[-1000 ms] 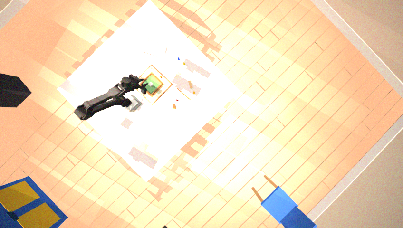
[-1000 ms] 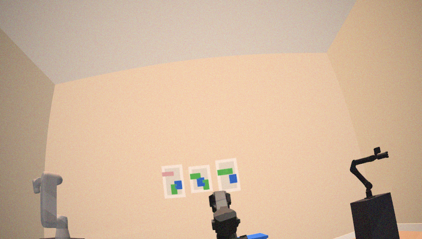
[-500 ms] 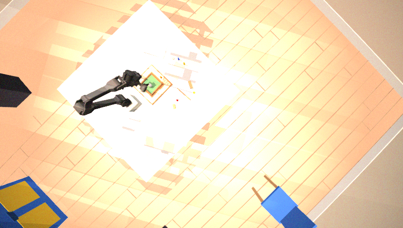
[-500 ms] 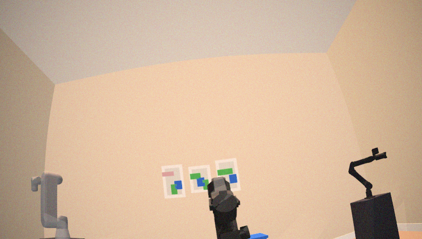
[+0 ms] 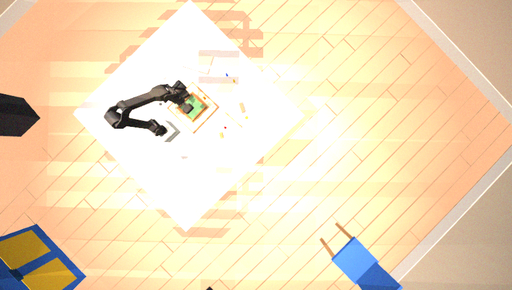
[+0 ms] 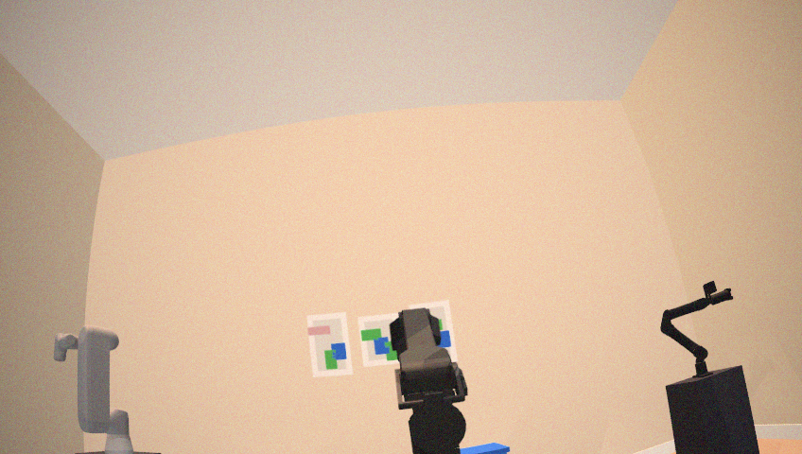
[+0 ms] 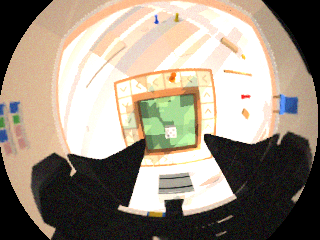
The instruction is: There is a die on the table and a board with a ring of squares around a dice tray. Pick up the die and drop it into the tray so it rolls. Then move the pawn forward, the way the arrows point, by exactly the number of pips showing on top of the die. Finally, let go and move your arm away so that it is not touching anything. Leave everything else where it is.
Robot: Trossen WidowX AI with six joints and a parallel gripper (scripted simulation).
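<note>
The green dice tray is 100 mm below my gripper tip. From my gripper tip the other things lie so: blue pawn 360 mm ahead, 10 mm to the left, 100 mm below; red pawn 80 mm ahead, 280 mm to the right, 100 mm below.
</note>
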